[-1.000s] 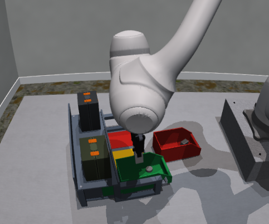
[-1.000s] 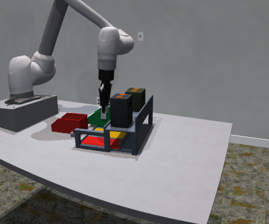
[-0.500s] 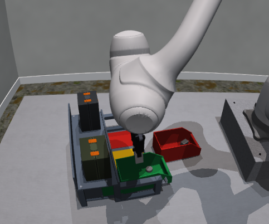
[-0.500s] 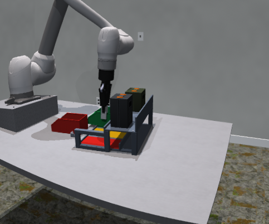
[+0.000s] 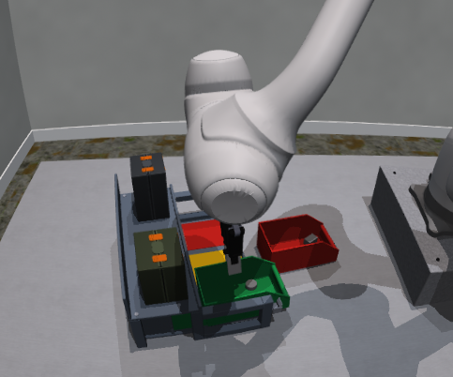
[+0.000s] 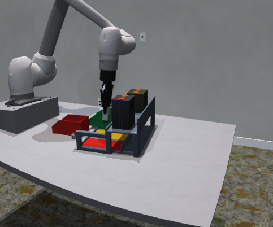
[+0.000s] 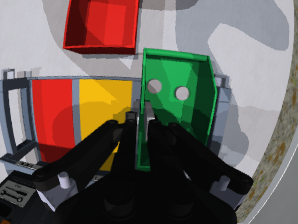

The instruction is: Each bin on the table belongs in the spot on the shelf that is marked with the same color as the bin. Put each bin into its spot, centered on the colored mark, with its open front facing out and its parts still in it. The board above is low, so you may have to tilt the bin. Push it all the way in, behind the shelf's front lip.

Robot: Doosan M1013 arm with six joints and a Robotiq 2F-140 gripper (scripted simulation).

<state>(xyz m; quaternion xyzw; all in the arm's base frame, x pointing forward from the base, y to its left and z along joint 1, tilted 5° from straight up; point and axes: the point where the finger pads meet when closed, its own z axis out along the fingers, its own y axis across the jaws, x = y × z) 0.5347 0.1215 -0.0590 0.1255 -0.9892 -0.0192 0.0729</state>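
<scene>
Now: the green bin 5 cm to the left of my hand, 4 cm below it and 2 cm behind it. Round my hand: red bin 15 cm behind, 11 cm to the right, 5 cm below.
</scene>
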